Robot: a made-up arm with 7 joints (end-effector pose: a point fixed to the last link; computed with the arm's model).
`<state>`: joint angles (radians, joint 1 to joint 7).
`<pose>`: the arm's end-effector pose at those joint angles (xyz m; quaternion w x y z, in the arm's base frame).
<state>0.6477 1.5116 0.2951 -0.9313 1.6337 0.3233 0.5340</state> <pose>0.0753 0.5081 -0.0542 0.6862 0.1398 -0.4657 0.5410</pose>
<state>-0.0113 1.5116 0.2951 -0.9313 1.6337 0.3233 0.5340</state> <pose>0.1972 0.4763 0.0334 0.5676 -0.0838 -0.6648 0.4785</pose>
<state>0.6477 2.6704 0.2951 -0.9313 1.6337 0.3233 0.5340</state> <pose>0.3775 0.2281 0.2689 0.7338 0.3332 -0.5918 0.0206</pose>
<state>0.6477 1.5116 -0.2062 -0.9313 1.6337 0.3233 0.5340</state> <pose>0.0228 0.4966 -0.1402 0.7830 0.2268 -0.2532 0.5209</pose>
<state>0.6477 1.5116 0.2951 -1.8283 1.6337 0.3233 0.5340</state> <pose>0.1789 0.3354 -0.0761 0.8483 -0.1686 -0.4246 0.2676</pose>
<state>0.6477 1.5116 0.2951 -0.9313 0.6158 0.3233 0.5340</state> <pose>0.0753 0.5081 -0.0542 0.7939 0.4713 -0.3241 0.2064</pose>
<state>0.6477 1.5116 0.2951 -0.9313 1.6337 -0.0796 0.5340</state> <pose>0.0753 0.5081 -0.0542 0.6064 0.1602 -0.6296 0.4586</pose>
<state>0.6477 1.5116 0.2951 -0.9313 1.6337 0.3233 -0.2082</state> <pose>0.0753 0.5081 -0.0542 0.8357 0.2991 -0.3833 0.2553</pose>
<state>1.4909 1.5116 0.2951 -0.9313 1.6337 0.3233 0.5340</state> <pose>-0.1177 0.5016 -0.0363 0.7295 0.4008 -0.1415 0.5360</pose>
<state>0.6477 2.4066 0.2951 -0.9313 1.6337 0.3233 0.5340</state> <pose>0.3216 0.3334 0.2286 0.7447 0.2969 -0.5795 0.1462</pose>
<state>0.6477 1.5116 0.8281 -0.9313 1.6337 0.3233 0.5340</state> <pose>0.0801 0.5075 0.0534 0.5365 0.0378 -0.6594 0.5253</pose>
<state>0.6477 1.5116 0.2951 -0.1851 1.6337 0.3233 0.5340</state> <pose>-0.0845 0.5422 -0.0063 0.4457 0.3777 -0.4295 0.6886</pose>
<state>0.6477 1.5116 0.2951 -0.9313 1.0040 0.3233 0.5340</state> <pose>0.0753 0.5081 -0.0542 0.7762 0.3548 -0.3903 0.3454</pose>
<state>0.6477 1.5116 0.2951 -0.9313 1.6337 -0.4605 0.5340</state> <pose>0.0753 0.5081 -0.0542 0.5083 0.1736 -0.7612 0.3635</pose>
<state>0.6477 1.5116 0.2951 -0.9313 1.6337 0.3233 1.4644</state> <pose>0.0753 0.5081 -0.0542 0.3706 -0.0840 -0.4789 0.7914</pose>
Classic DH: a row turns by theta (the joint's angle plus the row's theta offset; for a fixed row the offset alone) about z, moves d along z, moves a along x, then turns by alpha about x. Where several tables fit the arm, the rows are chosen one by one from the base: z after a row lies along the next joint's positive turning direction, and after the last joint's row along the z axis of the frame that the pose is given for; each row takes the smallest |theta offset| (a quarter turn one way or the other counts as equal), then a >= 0, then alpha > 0; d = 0 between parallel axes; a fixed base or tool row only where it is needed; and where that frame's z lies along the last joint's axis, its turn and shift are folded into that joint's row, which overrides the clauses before.
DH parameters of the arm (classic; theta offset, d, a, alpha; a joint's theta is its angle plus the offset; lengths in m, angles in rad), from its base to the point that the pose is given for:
base (fixed): 0 0 0 -1.2217
joint 1: 1.5708 0 0 1.5708
joint 2: 1.2217 0 0 -1.5708
joint 3: -1.5708 -0.3134 0.0352 -1.5708
joint 4: 0 0 -0.0281 1.5708
joint 5: 0 -0.2319 0 -1.5708
joint 6: 0 0 0 1.5708
joint 7: 0 0 0 0

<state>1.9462 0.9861 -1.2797 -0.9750 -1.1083 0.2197 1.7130</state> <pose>-0.4834 0.0651 0.1570 0.7367 -0.1600 0.6526 -0.0761</pose>
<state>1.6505 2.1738 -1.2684 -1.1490 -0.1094 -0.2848 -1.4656</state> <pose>-0.1136 0.4687 0.1055 0.0353 0.6379 -0.2565 0.7253</pose>
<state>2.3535 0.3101 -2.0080 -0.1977 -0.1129 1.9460 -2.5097</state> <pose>-0.3698 -0.2019 0.3517 0.7520 0.6464 0.0984 0.0839</pose>
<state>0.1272 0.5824 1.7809 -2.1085 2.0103 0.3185 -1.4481</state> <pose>-0.0713 0.3208 -0.0415 0.1874 0.5380 -0.8177 0.0826</pose>
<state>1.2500 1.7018 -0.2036 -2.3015 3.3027 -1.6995 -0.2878</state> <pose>-0.0093 0.2365 -0.1661 0.5496 0.4880 -0.3062 0.6050</pose>
